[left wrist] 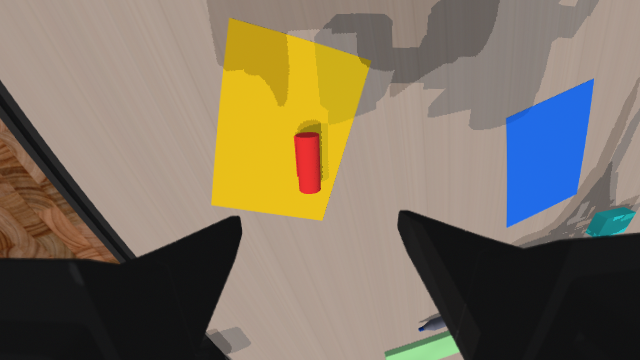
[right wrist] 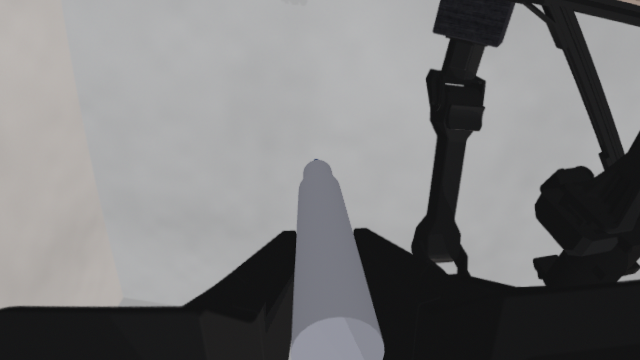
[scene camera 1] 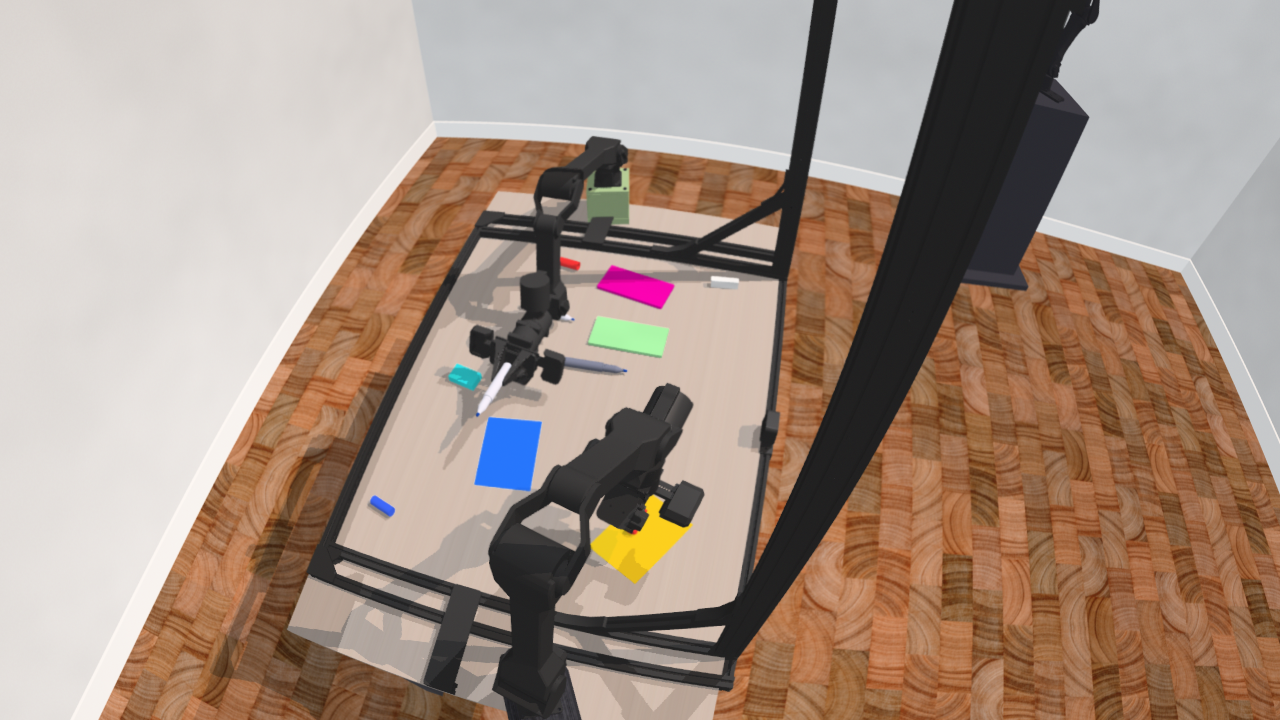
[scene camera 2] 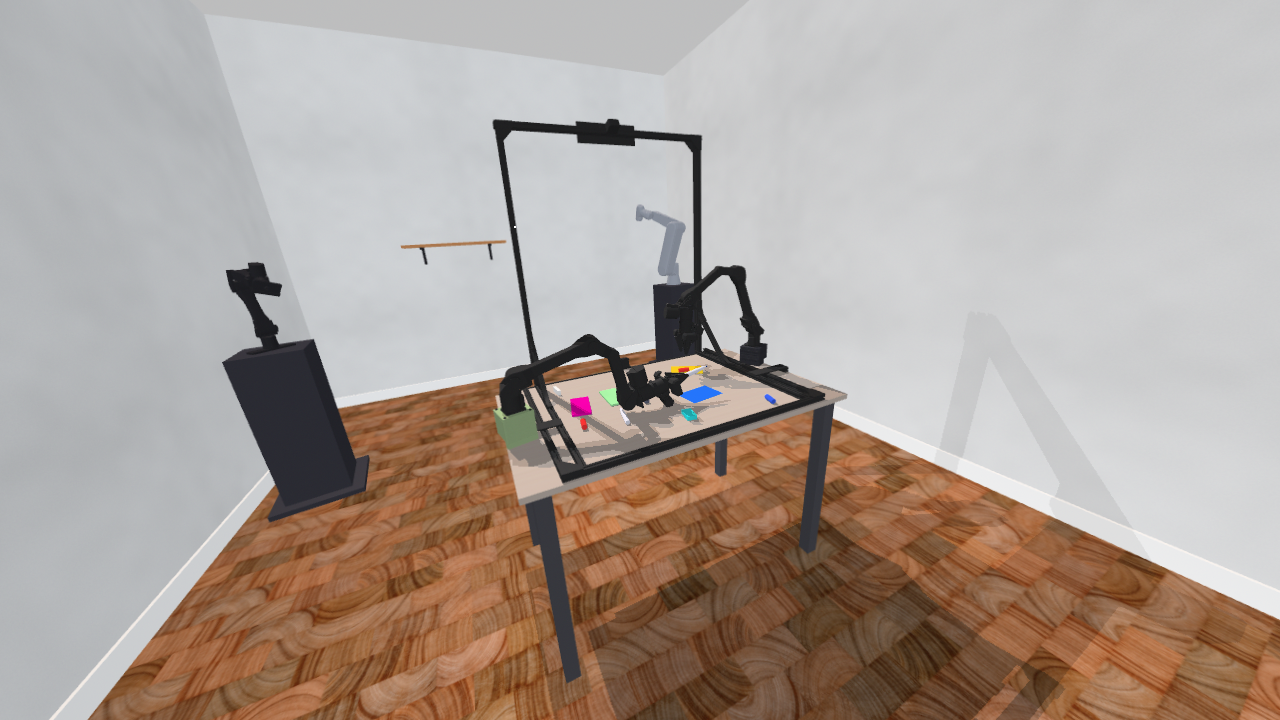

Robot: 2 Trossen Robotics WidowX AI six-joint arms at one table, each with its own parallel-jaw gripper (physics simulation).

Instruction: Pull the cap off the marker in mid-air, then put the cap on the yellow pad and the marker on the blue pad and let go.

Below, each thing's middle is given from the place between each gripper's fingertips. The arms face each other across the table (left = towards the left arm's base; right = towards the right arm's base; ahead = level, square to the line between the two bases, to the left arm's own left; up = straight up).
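Labels:
Counted from my left hand: blue pad [scene camera 1: 507, 459] 24 cm ahead, 12 cm to the right, 9 cm below. Green pad [scene camera 1: 626, 336] 4 cm ahead of my left hand, 41 cm to the right, 9 cm below. Magenta pad [scene camera 1: 622, 282] 4 cm ahead of my left hand, 55 cm to the right, 9 cm below. Yellow pad [scene camera 1: 633, 555] 1 cm behind my left hand, 2 cm to the left, 9 cm below.
Counted from my right hand: green pad 22 cm behind, 21 cm to the right, 11 cm below; yellow pad 27 cm behind, 22 cm to the left, 11 cm below; magenta pad 22 cm behind, 35 cm to the right, 11 cm below; blue pad 2 cm behind, 8 cm to the left, 11 cm below.

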